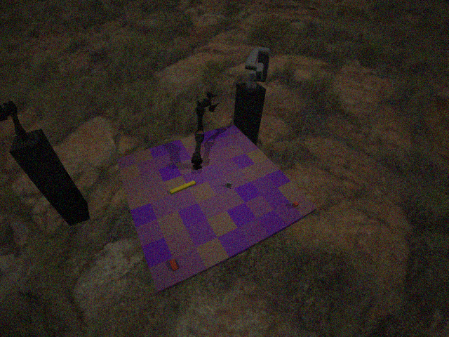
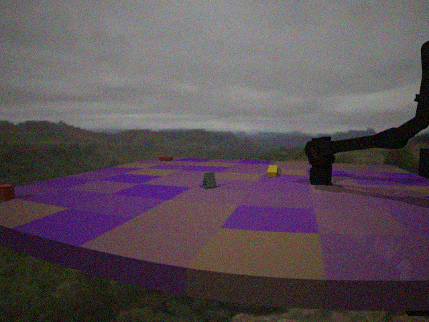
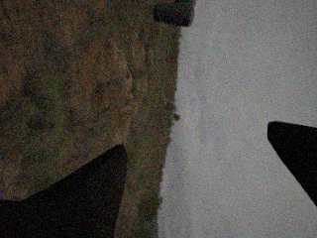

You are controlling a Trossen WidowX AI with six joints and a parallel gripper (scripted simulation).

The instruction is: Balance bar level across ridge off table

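The yellow bar lies 54 cm ahead of my gripper tip, 60 cm to the right of it and 39 cm below it.
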